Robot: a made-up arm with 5 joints. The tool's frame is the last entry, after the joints. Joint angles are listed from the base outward. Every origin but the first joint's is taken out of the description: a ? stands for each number. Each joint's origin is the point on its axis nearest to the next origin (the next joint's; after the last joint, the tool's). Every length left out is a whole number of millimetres.
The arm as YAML. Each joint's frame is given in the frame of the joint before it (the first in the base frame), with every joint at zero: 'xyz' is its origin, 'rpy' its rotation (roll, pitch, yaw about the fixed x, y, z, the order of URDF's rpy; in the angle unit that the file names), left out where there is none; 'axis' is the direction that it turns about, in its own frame. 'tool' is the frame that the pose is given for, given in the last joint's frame.
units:
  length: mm
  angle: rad
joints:
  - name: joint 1
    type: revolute
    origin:
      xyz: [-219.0, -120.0, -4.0]
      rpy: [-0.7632, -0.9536, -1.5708]
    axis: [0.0, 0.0, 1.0]
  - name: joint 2
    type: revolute
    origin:
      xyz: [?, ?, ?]
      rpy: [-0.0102, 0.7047, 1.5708]
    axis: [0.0, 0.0, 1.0]
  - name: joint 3
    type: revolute
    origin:
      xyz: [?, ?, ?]
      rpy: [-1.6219, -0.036, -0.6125]
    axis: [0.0, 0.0, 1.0]
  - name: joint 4
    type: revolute
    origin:
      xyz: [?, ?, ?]
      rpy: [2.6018, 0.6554, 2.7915]
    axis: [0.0, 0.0, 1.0]
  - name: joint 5
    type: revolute
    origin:
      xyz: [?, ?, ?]
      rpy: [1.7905, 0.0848, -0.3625]
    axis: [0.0, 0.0, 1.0]
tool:
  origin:
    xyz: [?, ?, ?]
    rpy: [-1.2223, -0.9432, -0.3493]
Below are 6 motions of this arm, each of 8 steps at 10 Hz.
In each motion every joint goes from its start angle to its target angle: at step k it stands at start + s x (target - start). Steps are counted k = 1, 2, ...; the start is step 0. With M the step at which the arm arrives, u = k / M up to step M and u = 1 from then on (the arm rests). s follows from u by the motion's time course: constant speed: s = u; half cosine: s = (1 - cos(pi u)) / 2; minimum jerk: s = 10 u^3 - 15 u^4 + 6 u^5.
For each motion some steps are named. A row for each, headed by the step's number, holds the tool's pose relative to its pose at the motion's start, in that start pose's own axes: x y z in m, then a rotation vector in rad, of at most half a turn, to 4 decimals.
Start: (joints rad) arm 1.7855 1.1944 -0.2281 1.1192 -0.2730
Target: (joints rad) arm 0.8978 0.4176 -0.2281 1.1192 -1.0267
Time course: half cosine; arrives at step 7
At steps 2, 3, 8:
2: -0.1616 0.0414 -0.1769 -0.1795 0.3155 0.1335
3: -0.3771 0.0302 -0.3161 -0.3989 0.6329 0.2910
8: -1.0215 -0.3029 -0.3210 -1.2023 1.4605 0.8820

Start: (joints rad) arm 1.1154 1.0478 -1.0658 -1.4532 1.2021
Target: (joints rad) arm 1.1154 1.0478 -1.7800 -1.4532 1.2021
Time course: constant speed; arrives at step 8
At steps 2, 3, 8:
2: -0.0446 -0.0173 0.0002 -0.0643 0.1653 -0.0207
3: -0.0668 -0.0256 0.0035 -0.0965 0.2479 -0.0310
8: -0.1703 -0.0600 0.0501 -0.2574 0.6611 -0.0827

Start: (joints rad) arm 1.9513 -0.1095 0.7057 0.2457 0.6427
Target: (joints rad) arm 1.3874 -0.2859 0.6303 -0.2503 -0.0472
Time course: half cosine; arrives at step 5
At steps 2, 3, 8:
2: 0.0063 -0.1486 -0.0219 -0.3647 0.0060 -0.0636
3: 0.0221 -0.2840 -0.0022 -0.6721 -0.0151 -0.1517
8: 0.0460 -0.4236 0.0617 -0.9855 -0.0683 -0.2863

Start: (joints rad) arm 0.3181 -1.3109 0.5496 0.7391 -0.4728
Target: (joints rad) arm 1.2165 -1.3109 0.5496 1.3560 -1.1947
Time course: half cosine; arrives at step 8
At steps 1, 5, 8:
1: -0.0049 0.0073 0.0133 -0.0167 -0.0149 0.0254
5: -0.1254 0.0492 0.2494 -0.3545 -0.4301 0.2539
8: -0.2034 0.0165 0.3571 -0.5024 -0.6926 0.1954

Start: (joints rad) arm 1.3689 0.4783 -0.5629 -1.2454 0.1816
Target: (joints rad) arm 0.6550 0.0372 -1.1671 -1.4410 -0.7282
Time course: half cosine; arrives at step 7
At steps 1, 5, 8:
1: 0.0118 -0.0376 -0.0065 -0.0900 0.0124 -0.0076
5: 0.1465 -0.6015 0.2637 -1.3567 0.1185 -0.5543
8: 0.1330 -0.6831 0.4097 -1.5904 0.1361 -0.8155

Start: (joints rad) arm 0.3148 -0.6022 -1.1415 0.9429 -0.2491
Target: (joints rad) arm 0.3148 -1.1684 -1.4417 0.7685 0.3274
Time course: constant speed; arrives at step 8
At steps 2, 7, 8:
2: -0.0326 0.0741 -0.0081 0.2658 0.0017 0.0373
7: -0.1098 0.2132 0.0384 0.9451 -0.0135 0.0126
8: -0.1228 0.2308 0.0550 1.0807 -0.0205 -0.0133

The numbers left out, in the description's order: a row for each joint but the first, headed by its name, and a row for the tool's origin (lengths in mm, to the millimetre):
joint 2: -20.0 -183.0 0.0
joint 3: -26.0 274.0 0.0
joint 4: -260.0 -67.0 0.0
joint 5: -8.0 -131.0 0.0
tool: 143.0 -129.0 0.0

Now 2 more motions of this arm.
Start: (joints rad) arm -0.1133 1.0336 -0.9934 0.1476 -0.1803
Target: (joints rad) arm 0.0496 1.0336 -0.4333 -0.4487 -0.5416
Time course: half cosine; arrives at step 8
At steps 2, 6, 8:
2: 0.0306 -0.0469 0.0211 0.0050 -0.0181 -0.1586
6: 0.0723 -0.2653 0.1123 0.1862 -0.0490 -0.8876
8: 0.0637 -0.3021 0.1253 0.2573 -0.0454 -1.0251

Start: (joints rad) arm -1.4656 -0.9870 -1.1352 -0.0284 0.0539
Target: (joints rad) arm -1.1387 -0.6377 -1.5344 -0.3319 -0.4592
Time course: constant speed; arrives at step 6
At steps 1, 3, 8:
1: -0.0171 0.0548 0.0035 -0.0341 0.0331 0.0811
3: -0.0695 0.1524 0.0104 -0.1254 0.0914 0.2461
8: -0.1798 0.2571 0.0198 -0.3206 0.1453 0.4919

